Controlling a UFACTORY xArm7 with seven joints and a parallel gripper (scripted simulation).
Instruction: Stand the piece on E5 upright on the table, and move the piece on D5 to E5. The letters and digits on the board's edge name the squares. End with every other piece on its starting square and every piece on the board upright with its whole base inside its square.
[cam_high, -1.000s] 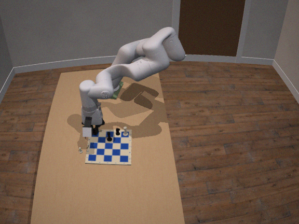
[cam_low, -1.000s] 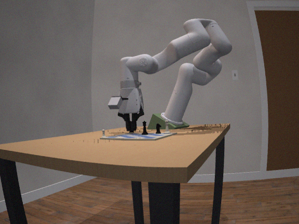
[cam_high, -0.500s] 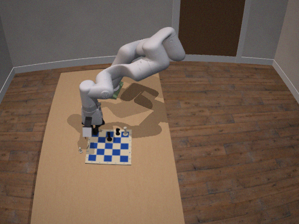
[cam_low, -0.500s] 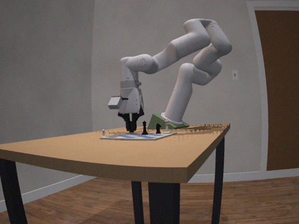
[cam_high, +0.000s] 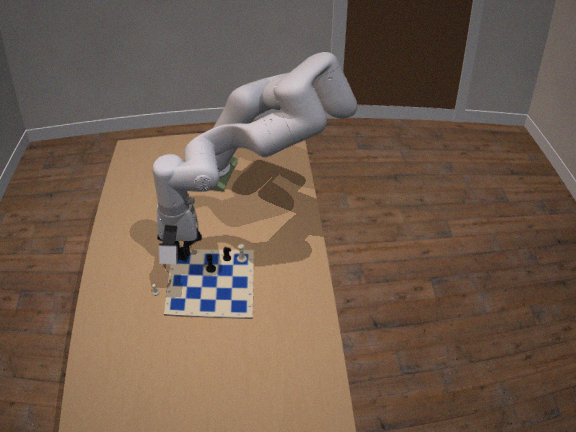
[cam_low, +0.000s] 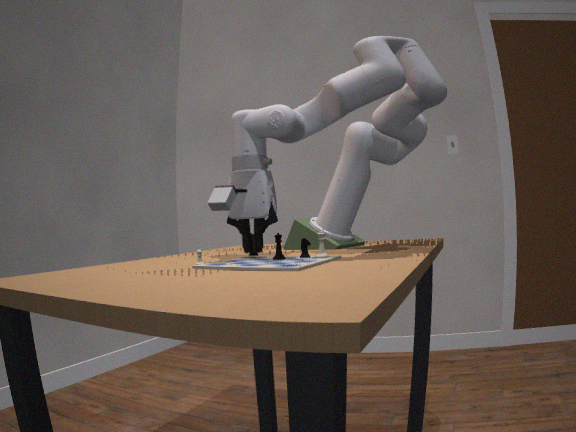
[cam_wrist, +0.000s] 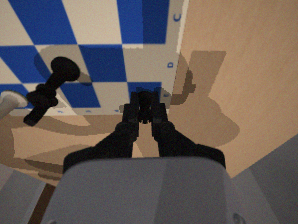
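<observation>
My hand is 10 mm above the black pawn. Also, from my hand: chessboard: 80 mm to the left, 70 mm ahead, 30 mm below; then white pawn: 120 mm ahead, 50 mm to the right, 20 mm below; then black knight: 120 mm to the left, 20 mm below, 20 mm behind.
</observation>
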